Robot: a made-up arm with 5 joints. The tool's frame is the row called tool.
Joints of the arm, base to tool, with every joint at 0 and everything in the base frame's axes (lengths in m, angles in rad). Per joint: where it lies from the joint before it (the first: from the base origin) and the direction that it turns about. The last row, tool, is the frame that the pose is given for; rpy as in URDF.
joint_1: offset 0.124 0.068 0.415 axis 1 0 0
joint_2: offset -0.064 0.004 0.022 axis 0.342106 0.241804 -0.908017
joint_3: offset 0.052 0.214 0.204 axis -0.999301 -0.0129 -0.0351
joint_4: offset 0.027 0.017 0.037 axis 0 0 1
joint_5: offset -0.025 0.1 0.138 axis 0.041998 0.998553 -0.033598
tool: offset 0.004 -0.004 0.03 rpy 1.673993 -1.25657 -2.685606
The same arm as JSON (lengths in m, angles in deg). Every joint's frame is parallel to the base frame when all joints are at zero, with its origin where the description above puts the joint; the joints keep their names.
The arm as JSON. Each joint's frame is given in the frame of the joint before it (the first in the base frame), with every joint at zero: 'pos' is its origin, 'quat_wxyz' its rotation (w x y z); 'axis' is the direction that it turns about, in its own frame. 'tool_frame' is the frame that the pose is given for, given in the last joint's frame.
{
  "length_unit": "m",
  "angle_unit": "deg",
  "joints": [
    {
      "joint": "joint_1",
      "pos": [
        0.124,
        0.068,
        0.415
      ],
      "quat_wxyz": [
        1.0,
        0.0,
        0.0,
        0.0
      ],
      "axis": [
        1.0,
        0.0,
        0.0
      ]
    },
    {
      "joint": "joint_2",
      "pos": [
        -0.064,
        0.004,
        0.022
      ],
      "quat_wxyz": [
        1.0,
        0.0,
        0.0,
        0.0
      ],
      "axis": [
        0.342106,
        0.241804,
        -0.908017
      ]
    },
    {
      "joint": "joint_3",
      "pos": [
        0.052,
        0.214,
        0.204
      ],
      "quat_wxyz": [
        1.0,
        0.0,
        0.0,
        0.0
      ],
      "axis": [
        -0.999301,
        -0.0129,
        -0.0351
      ]
    },
    {
      "joint": "joint_4",
      "pos": [
        0.027,
        0.017,
        0.037
      ],
      "quat_wxyz": [
        1.0,
        0.0,
        0.0,
        0.0
      ],
      "axis": [
        0.0,
        0.0,
        1.0
      ]
    },
    {
      "joint": "joint_5",
      "pos": [
        -0.025,
        0.1,
        0.138
      ],
      "quat_wxyz": [
        1.0,
        0.0,
        0.0,
        0.0
      ],
      "axis": [
        0.041998,
        0.998553,
        -0.033598
      ]
    }
  ],
  "tool_frame": {
    "pos": [
      0.004,
      -0.004,
      0.03
    ],
    "quat_wxyz": [
      0.547656,
      -0.247634,
      -0.674238,
      -0.429131
    ]
  }
}

